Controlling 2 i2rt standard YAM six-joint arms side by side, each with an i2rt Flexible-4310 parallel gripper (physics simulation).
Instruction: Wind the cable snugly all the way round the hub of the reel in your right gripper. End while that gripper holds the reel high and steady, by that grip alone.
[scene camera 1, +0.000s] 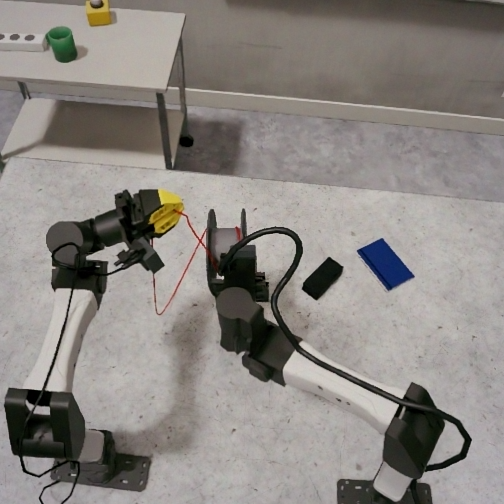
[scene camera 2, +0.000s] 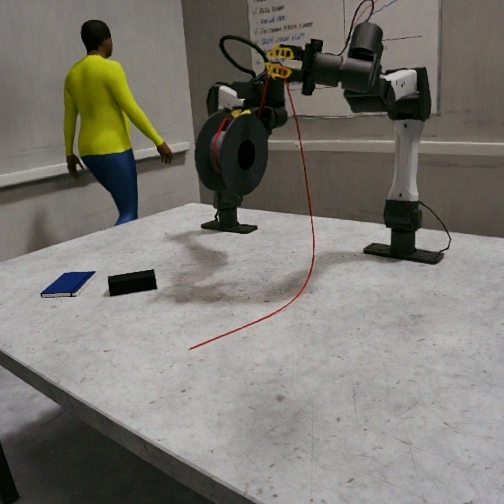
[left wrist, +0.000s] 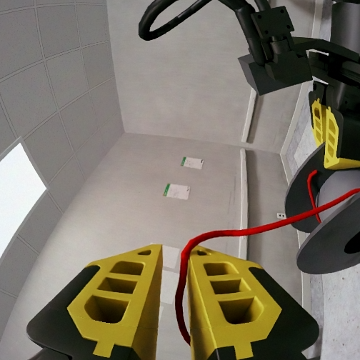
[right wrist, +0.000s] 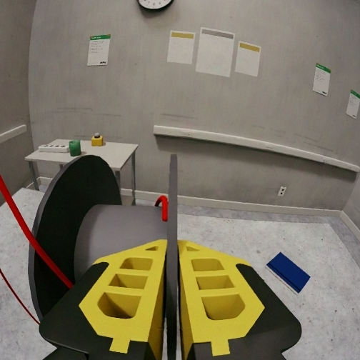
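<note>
The grey reel is held high above the table, its two flanges roughly upright. My right gripper is shut on the rim of one flange. The red cable shows as a short stretch on the hub beside that flange; much of the hub looks bare. It runs from the reel to my left gripper, which is slightly open. The cable lies between its fingers, against one, with a gap to the other. Its tail hangs to the table.
A blue notebook and a black block lie on the table. A side table holds a green mug and a yellow box. A person stands beyond the table.
</note>
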